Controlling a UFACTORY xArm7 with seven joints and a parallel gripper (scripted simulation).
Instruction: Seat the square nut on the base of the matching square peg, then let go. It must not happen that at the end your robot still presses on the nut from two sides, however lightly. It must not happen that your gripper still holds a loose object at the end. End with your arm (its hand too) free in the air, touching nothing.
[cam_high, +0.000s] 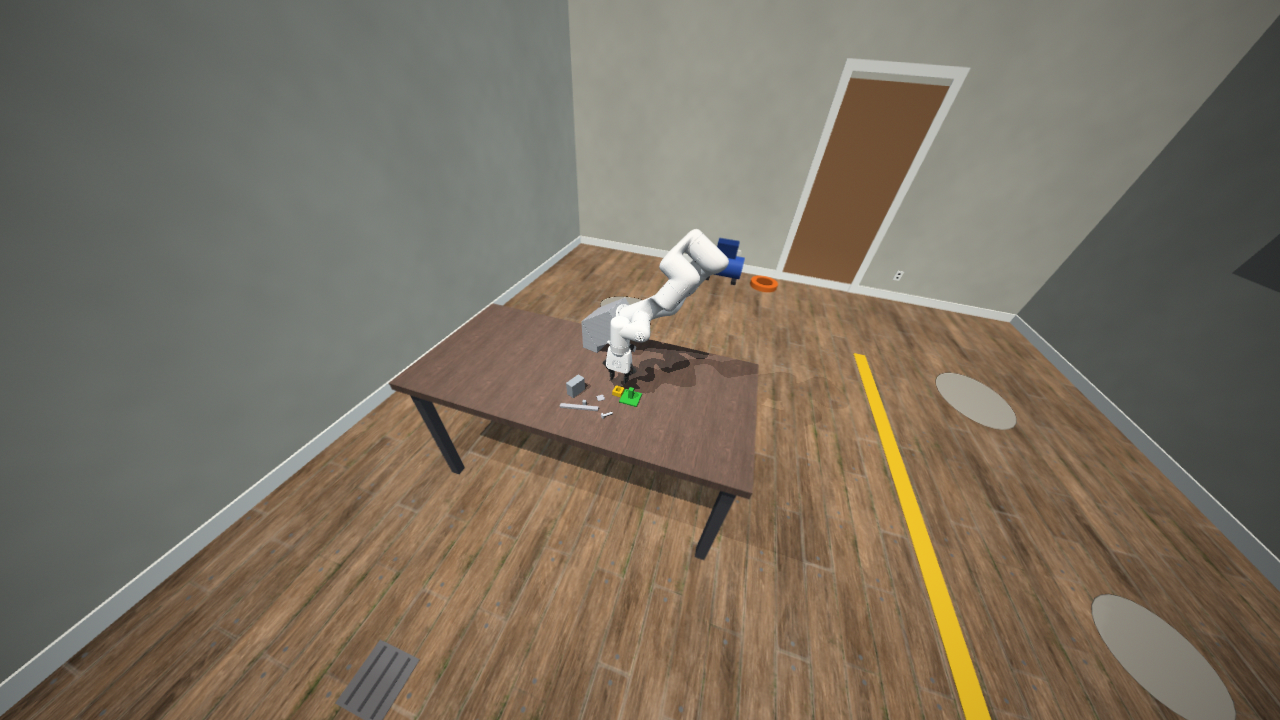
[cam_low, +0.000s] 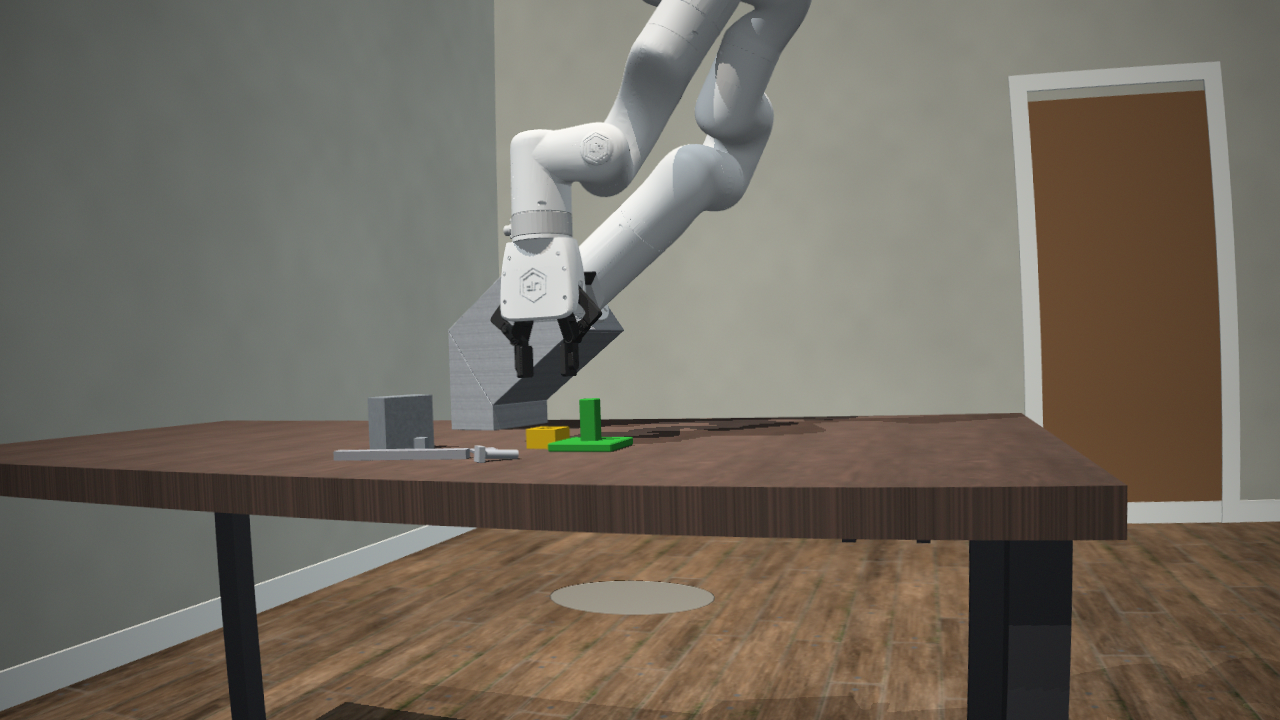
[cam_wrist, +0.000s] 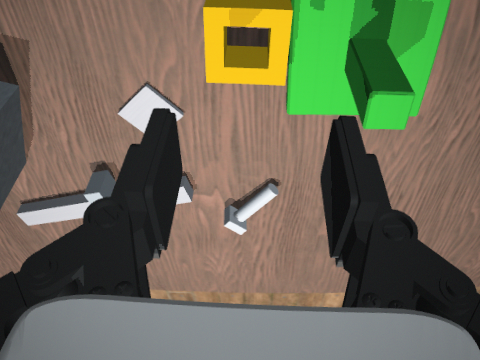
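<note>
Now: the small grey square tile 50 mm ahead of my hand, 60 mm to the right of it and 100 mm below it. Round my hand: grey bolt 140 mm ahead, 100 mm below; then grey block 70 mm ahead, 180 mm to the right, 70 mm below; then flat grey bar 140 mm ahead, 120 mm to the right, 100 mm below.
</note>
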